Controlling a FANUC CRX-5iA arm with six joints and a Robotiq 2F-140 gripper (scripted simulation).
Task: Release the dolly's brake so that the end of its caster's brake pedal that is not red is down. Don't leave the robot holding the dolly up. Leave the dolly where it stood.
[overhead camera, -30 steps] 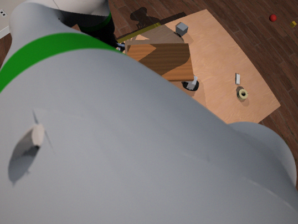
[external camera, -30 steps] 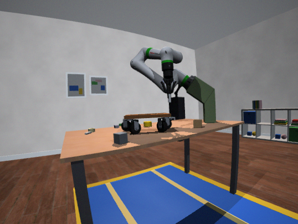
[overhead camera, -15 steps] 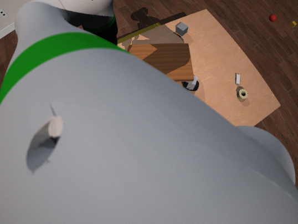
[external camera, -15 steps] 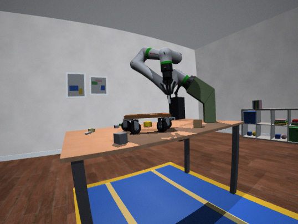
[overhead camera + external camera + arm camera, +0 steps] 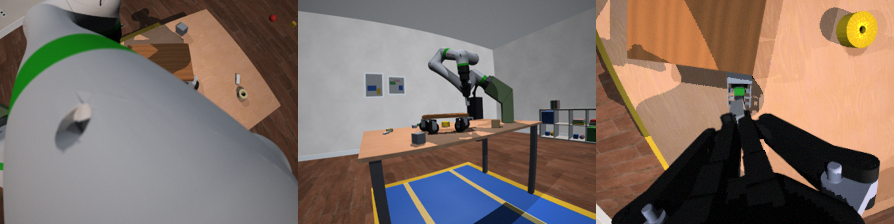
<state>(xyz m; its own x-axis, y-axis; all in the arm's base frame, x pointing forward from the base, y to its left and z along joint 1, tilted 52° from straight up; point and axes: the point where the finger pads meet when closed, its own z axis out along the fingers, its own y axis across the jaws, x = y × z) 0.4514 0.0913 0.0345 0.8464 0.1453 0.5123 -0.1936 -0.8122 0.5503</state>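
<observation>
The caster brake pedal lies 1 cm behind my hand, 1 cm to the left of it and 13 cm below it. From my hand the other things lie so: tan cube (14 cm behind, 16 cm to the left, 18 cm below); then yellow cylinder (2 cm behind, 28 cm to the right, 19 cm below); then grey cube (49 cm ahead, 8 cm to the left, 19 cm below).
</observation>
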